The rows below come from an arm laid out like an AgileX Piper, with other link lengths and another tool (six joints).
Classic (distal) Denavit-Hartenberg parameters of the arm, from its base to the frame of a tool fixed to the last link. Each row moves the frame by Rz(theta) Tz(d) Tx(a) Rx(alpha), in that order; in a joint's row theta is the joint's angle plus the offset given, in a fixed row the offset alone. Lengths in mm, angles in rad.
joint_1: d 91, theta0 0, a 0, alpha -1.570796
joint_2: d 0, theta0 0.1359, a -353.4, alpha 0
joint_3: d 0, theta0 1.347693, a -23.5, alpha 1.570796
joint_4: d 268.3, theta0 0, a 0, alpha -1.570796
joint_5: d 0, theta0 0, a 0, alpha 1.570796
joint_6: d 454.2, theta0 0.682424, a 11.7, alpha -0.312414
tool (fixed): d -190.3, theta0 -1.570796, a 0, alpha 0
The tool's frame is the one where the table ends.
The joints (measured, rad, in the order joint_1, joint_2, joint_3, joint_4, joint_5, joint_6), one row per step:
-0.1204 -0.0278 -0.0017 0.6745 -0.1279 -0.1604
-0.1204 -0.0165 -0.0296 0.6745 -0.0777 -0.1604
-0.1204 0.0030 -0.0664 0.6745 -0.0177 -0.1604
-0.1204 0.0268 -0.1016 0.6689 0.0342 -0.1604
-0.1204 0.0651 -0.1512 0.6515 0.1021 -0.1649
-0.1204 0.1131 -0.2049 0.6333 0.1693 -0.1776
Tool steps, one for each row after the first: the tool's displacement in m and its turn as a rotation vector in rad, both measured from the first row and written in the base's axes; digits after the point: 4 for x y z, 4 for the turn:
0.0014 0.0085 0.0022 -0.0012 0.0229 0.0311
0.0029 0.0187 0.0054 -0.0028 0.0529 0.0682
0.0042 0.0271 0.0086 -0.0096 0.0834 0.0991
0.0059 0.0367 0.0132 -0.0322 0.1296 0.1360
0.0081 0.0448 0.0178 -0.0627 0.1824 0.1704

